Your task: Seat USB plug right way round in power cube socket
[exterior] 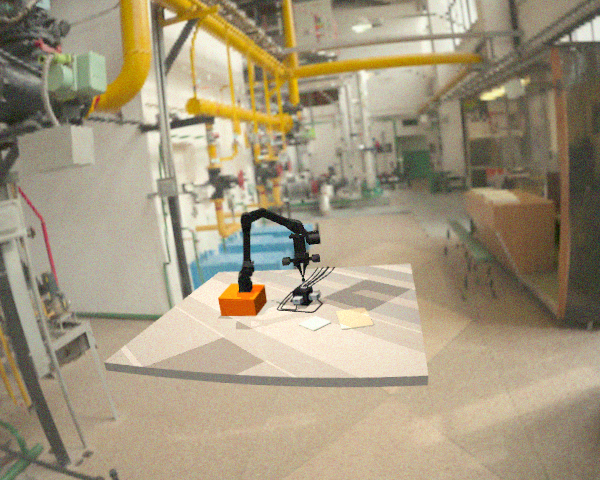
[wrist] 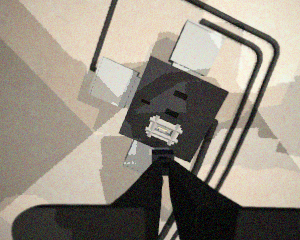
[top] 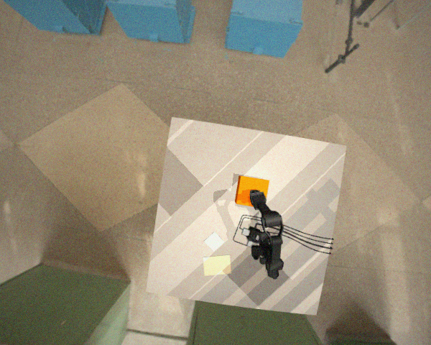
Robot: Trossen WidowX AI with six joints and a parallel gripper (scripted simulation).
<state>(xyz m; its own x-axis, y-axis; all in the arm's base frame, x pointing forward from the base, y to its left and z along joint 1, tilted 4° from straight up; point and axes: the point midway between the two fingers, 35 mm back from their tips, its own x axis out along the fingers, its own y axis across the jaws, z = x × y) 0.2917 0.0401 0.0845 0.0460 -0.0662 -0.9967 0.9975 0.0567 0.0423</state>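
My gripper tip is now 2 cm above the USB plug. Also, from my gripper tip: cream card (27 cm to the right, 23 cm ahead, 13 cm below).
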